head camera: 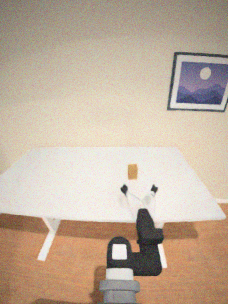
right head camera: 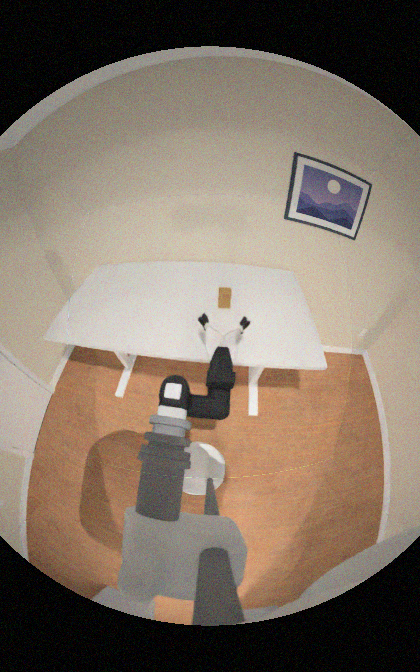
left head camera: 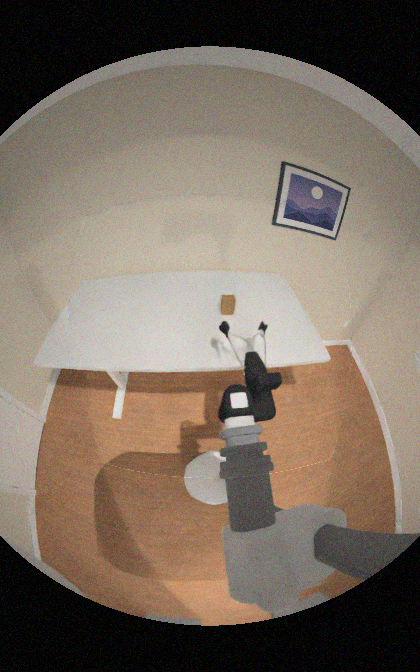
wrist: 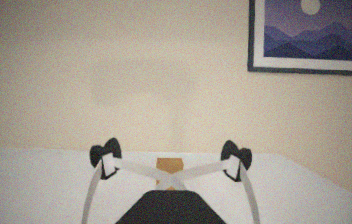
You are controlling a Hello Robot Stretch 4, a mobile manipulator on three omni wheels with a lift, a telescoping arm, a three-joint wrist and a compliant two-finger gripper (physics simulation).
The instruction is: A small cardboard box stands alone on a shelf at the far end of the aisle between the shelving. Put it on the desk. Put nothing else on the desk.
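Places are measured from the robot's base along level axes (x ahead, y left, z up), in centimetres.
Pixels of known places: gripper, fingertip midpoint: [head camera: 138,185] [wrist: 171,152].
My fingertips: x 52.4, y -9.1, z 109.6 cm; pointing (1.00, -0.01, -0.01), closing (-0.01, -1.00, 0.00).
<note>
Behind a point stands the place of what it marks.
A small brown cardboard box [head camera: 132,171] {y -8.9, x 75.2, z 99.2 cm} [left head camera: 228,304] [right head camera: 224,297] [wrist: 170,164] {y -9.3, x 75.3, z 101.2 cm} rests on the white desk [head camera: 75,175] {y 31.8, x 79.1, z 92.3 cm} [left head camera: 130,320] [right head camera: 135,305] [wrist: 40,185] {y 24.6, x 83.1, z 92.3 cm}, right of its middle and towards the back. My gripper [head camera: 139,189] {y -9.1, x 52.4, z 109.6 cm} [left head camera: 244,326] [right head camera: 224,321] [wrist: 171,152] {y -9.1, x 52.4, z 109.6 cm} is open, with nothing between its fingertips. It is above the front part of the desk, on the near side of the box and apart from it. In the wrist view the box shows beyond the fingers, and the finger linkage hides its lower part.
A framed picture [head camera: 202,82] {y -69.6, x 122.2, z 152.0 cm} [left head camera: 312,201] [right head camera: 328,196] [wrist: 305,35] {y -68.5, x 122.2, z 145.0 cm} hangs on the wall behind the desk, to the right. A round white object [left head camera: 206,477] [right head camera: 205,467] is low down below my arm. Walls stand at the left and right of the wooden floor.
</note>
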